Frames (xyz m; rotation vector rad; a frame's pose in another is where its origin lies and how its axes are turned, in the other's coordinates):
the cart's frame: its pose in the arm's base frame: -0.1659 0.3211 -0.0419 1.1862 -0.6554 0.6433
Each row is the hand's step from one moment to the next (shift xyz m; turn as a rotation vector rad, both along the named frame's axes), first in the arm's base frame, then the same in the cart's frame.
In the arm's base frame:
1: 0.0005 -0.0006 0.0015 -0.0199 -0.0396 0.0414
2: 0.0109 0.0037 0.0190 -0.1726 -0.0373 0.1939
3: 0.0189 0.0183 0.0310 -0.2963 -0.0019 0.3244
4: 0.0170 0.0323 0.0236 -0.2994 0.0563 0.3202
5: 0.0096 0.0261 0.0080 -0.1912 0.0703 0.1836
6: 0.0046 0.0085 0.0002 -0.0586 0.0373 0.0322
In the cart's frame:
1: 0.0014 0.0004 0.0009 0.0139 0.0305 0.0505
2: 0.0218 0.0044 -0.0003 0.0291 0.2392 0.1036
3: 0.0375 0.0094 -0.0124 0.0503 0.4208 0.1159
4: 0.0322 0.0098 -0.0275 0.0513 0.4350 0.0592
5: 0.0150 0.0042 -0.0244 0.0208 0.2735 -0.0003
6: 0.0041 -0.0012 -0.0087 -0.0100 0.0729 -0.0211

